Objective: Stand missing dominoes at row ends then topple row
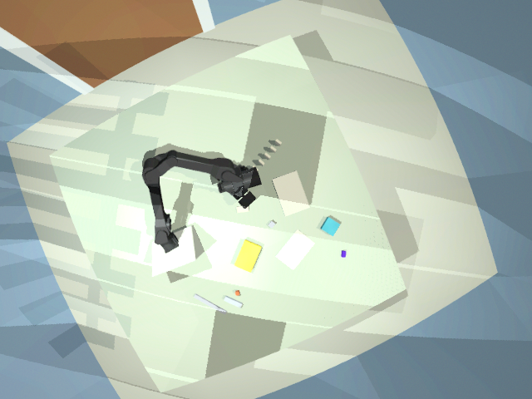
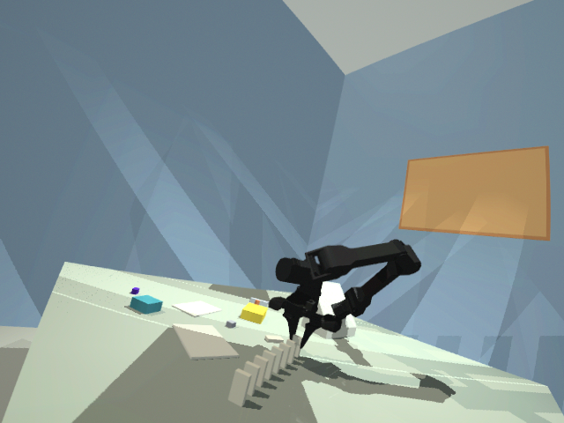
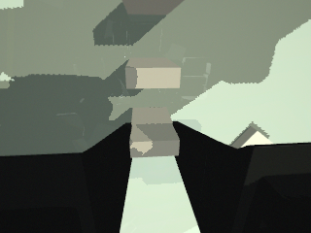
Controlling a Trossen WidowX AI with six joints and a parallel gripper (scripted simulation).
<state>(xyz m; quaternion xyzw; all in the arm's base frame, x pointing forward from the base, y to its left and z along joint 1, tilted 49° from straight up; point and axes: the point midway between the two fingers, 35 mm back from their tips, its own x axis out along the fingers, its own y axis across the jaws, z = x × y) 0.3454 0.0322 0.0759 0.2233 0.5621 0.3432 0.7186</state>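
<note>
Right now my gripper tip is 50 mm short of the grey cube, 210 mm to the left of it and 20 mm above it. From my gripper tip the other things lie so: orange cube (220 mm behind, 400 mm to the right, 20 mm below); then yellow block (100 mm behind, 270 mm to the right, 10 mm below); then cyan block (270 mm ahead, 330 mm to the right, 10 mm below).
</note>
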